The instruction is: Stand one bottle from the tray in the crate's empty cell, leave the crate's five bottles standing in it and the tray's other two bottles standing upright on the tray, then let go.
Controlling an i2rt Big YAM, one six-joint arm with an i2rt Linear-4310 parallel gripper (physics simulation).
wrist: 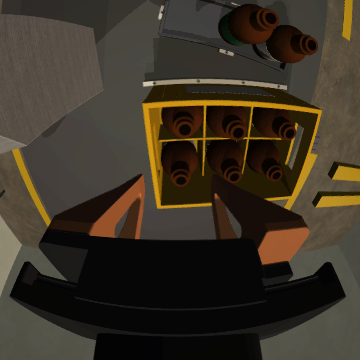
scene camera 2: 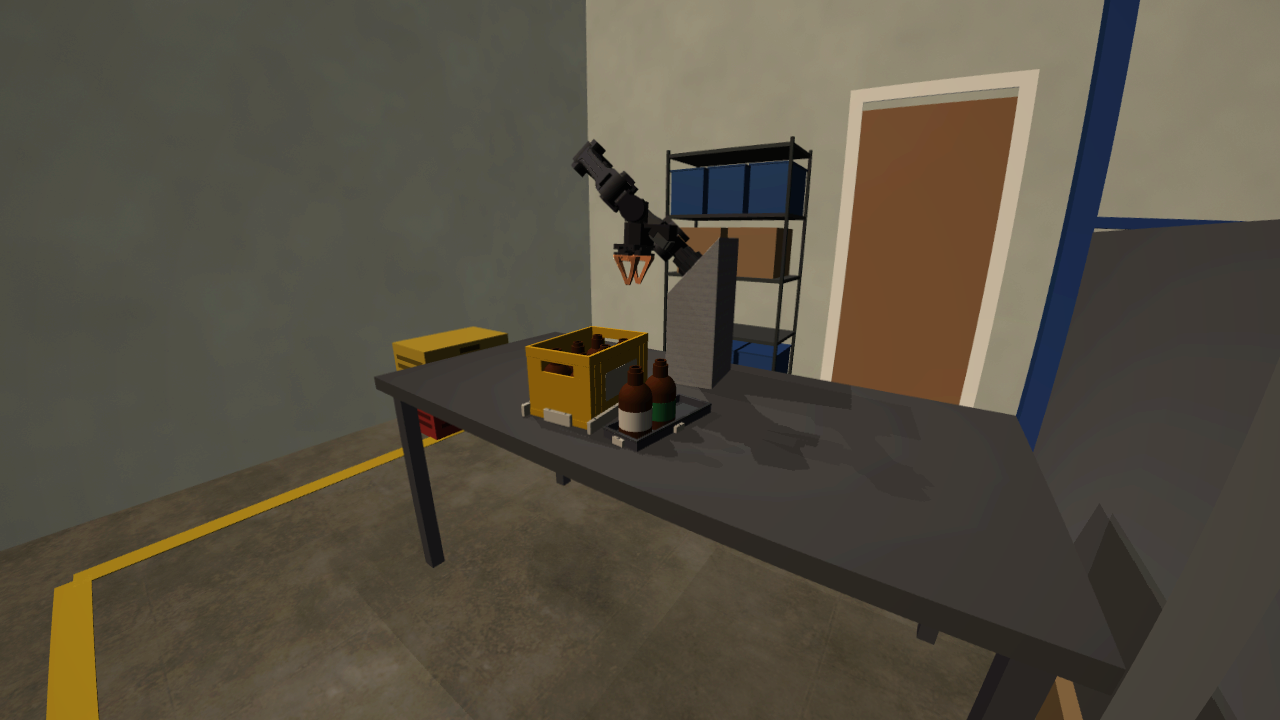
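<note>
The yellow crate stands on the table; in the wrist view each of its cells, two rows of three, has a brown bottle standing in it, including the near left bottle. The dark tray lies beside the crate. A green-labelled bottle and a white-labelled bottle stand upright on it, next to each other. My gripper is open and empty, pointing down, high above the table and clear of the bottle tops.
The grey slanted pedestal bears the arm, behind the tray. A pale strip runs along the crate's tray side. The dark table holds these things. A shelf rack stands behind, and more crates stand beyond the table's far left side.
</note>
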